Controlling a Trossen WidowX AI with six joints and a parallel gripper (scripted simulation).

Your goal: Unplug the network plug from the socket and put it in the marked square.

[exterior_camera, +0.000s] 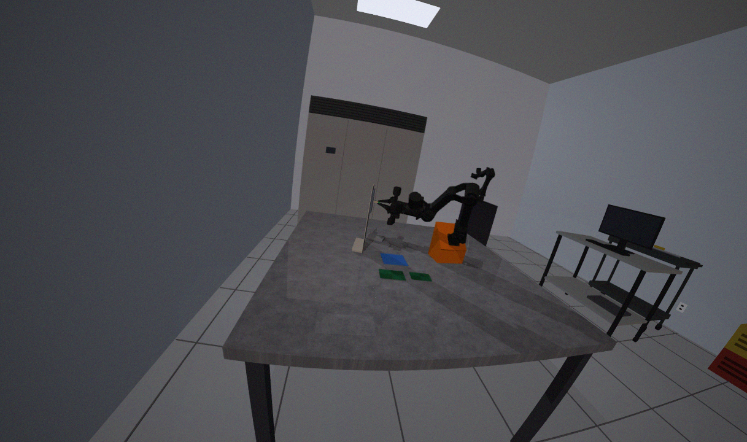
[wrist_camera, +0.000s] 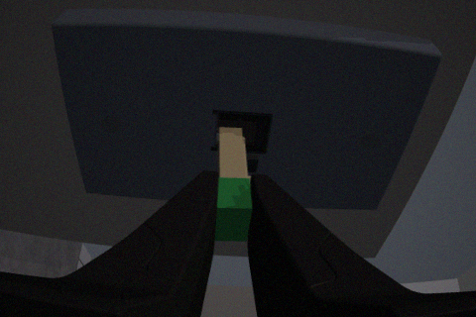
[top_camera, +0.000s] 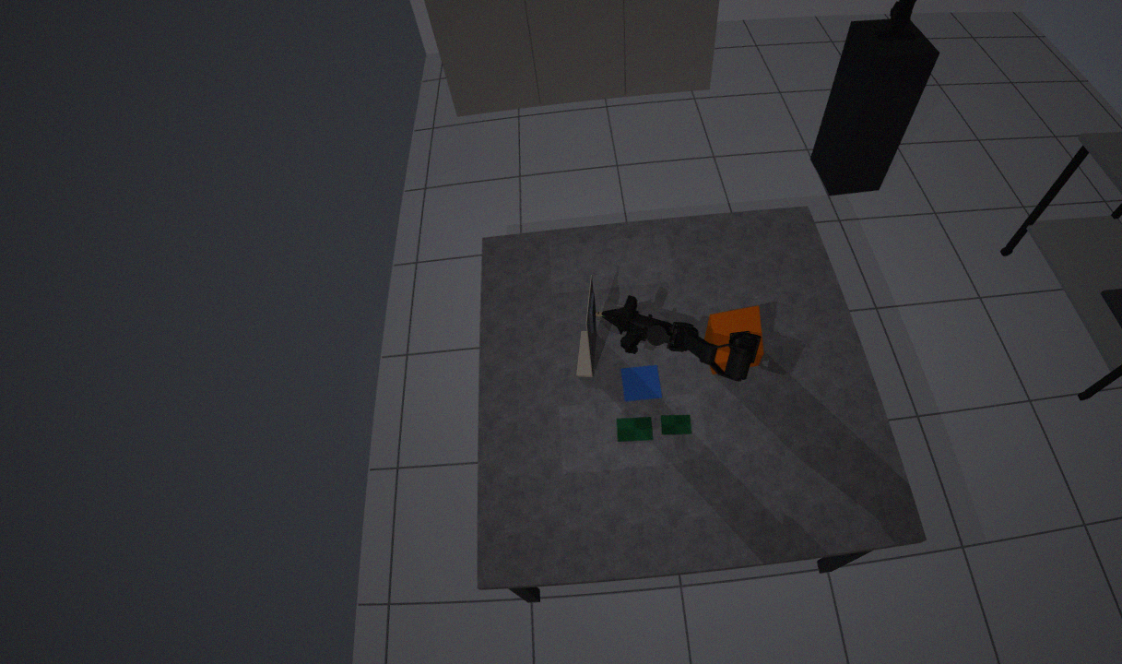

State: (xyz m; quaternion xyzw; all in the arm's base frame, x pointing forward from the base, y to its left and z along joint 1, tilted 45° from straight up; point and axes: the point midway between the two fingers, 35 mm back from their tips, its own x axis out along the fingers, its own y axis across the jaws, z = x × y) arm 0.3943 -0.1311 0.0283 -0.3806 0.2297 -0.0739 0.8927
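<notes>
Right now the blue marked square is 10 cm behind my gripper tip, 12 cm to the left of it and 25 cm below it. The rest, counted from my gripper tip: pale tab: 1 cm ahead; then upright panel: 4 cm ahead, 1 cm to the right, 10 cm below; then network plug: right at my gripper tip.
</notes>
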